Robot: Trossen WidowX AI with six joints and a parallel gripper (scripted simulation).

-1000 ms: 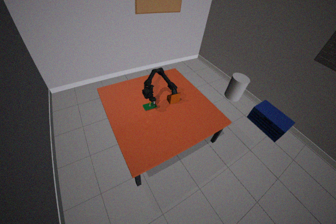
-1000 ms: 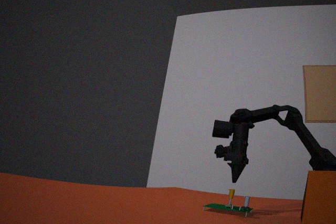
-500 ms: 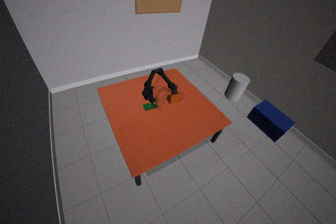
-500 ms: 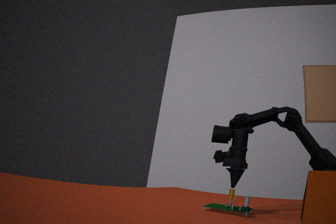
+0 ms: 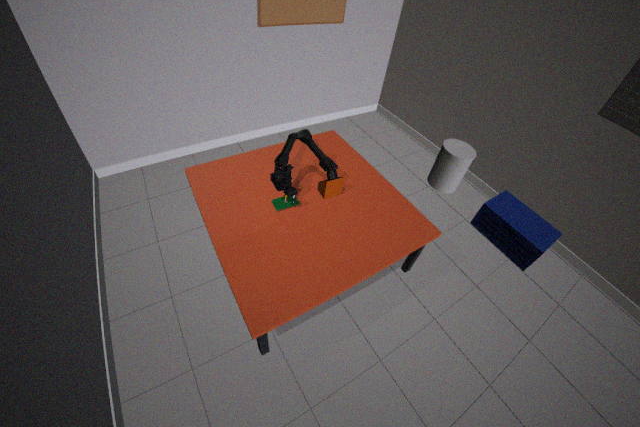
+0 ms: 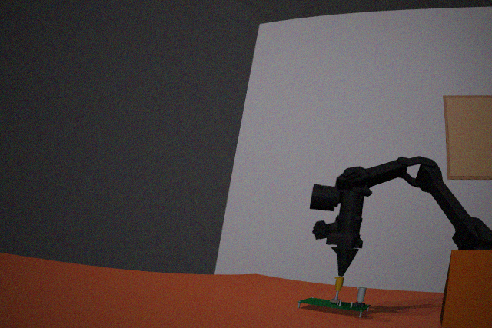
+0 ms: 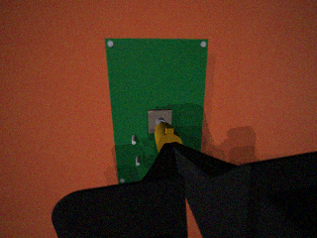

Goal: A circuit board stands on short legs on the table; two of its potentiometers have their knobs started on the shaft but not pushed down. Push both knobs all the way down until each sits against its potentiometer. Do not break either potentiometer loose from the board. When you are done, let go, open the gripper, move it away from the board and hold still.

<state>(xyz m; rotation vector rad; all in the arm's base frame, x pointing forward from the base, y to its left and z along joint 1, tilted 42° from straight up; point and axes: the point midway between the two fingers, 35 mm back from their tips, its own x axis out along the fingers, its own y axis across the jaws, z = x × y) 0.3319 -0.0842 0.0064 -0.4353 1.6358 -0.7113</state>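
My gripper tip is now 2 cm above the yellow knob. Also, from my gripper tip: grey knob 6 cm behind, 1 cm to the left, 4 cm below.
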